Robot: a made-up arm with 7 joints.
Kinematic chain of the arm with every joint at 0, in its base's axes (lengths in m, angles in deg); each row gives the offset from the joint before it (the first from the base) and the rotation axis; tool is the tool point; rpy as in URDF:
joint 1: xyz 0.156 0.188 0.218 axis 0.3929 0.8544 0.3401
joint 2: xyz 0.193 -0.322 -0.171 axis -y
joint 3: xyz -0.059 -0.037 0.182 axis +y
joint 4: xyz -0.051 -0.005 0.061 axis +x
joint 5: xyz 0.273 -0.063 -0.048 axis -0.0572 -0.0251 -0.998
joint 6: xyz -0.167 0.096 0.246 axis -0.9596 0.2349 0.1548
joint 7: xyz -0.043 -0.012 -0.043 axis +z
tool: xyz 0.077 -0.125 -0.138 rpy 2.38 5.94 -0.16
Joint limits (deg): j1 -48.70..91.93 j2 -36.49..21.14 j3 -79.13..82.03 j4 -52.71..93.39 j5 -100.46..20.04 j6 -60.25..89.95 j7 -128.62..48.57
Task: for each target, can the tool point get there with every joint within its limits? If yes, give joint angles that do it. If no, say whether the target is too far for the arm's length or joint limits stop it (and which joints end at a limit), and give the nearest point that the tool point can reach.
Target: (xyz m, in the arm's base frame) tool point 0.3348 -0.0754 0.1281
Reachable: yes | joints 49.85 11.41 60.34 4.78 8.08 -12.58 -101.73
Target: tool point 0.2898 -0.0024 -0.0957
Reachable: yes | joints 66.61 -24.21 -51.52 68.85 -19.04 -37.84 -51.39
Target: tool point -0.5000 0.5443 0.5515
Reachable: no: joint limits stop it (at a limit: joint 1, joint 4, joint 5, joint 6) | nearest point -0.3912 0.2032 0.5293 | short by 0.359 m
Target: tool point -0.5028 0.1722 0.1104
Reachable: no: joint limits stop it (at a limit: joint 1, joint 2, joint 4, joint 5, joint 6) | nearest point -0.4650 0.1196 0.1333 | short by 0.069 m
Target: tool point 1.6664 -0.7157 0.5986
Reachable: no: too far | nearest point 1.0004 -0.4145 0.4092 | short by 0.755 m
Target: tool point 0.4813 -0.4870 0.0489
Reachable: yes | joints 28.14 -29.47 -63.21 45.87 -13.20 62.83 -47.28
